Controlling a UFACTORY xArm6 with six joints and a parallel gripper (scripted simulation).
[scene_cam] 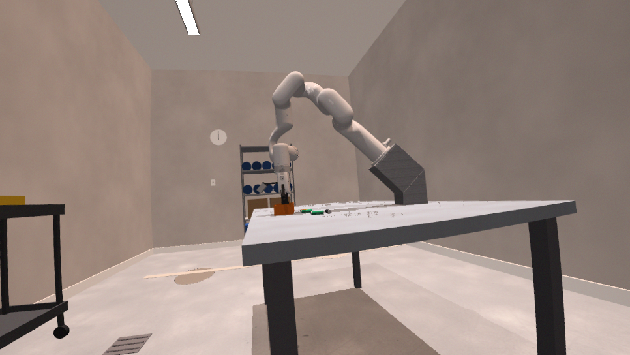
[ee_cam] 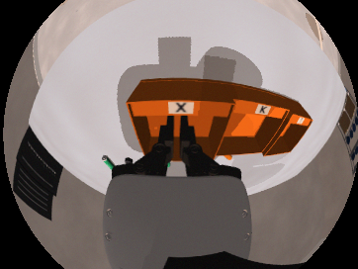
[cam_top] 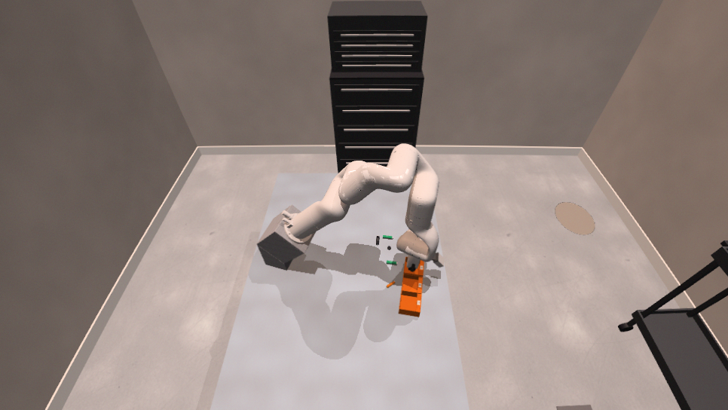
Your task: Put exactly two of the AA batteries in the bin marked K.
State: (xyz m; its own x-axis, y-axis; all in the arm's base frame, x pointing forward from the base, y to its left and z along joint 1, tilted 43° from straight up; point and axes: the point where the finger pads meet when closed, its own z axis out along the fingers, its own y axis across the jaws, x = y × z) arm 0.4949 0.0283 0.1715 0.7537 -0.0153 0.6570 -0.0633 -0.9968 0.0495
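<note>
My gripper is now 170 mm past the dark AA battery, 150 mm to the right of it and 30 mm above it. Round my hand: orange bin row (90 mm to the right, 10 mm below); then small orange piece (90 mm behind, 80 mm to the right, 30 mm below).
</note>
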